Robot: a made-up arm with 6 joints.
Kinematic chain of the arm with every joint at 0, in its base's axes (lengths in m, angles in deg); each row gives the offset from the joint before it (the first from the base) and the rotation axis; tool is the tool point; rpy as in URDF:
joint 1: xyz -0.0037 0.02 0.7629 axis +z
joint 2: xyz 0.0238 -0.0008 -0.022 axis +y
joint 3: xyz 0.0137 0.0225 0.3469 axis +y
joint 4: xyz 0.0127 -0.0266 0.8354 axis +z
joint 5: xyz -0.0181 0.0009 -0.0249 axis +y
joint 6: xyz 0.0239 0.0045 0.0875 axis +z
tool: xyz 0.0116 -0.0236 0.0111 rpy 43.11 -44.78 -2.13
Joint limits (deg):
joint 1: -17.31..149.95
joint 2: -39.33..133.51
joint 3: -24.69..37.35
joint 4: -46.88..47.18
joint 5: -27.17..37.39
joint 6: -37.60..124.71
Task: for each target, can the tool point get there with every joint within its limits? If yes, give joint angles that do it. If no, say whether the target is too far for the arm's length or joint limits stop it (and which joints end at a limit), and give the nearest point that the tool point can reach.
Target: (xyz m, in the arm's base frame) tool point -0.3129 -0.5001 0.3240
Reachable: no: joint limits stop it (at a limit: joint 1, joint 2, joint 3, joint 4, joint 5) | nearest point -0.3324 0.1381 -0.3652 | short by 0.940 m
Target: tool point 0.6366 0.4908 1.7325
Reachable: yes | joints 37.12 44.23 -11.50 11.96 -6.80 29.27
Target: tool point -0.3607 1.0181 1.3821
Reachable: yes | joints 110.02 33.69 29.70 -3.38 3.79 53.97
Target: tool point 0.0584 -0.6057 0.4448
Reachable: no: joint limits stop it (at a limit: joint 1, joint 3, joint 4, joint 5) | nearest point 0.6581 -0.2552 -0.1807 | short by 0.935 m
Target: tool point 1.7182 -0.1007 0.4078
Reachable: no: too far | nearest point 1.2618 -0.0687 0.4973 | short by 0.466 m
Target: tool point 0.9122 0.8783 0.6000
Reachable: yes | joints 43.67 83.54 13.14 -21.86 10.55 78.86
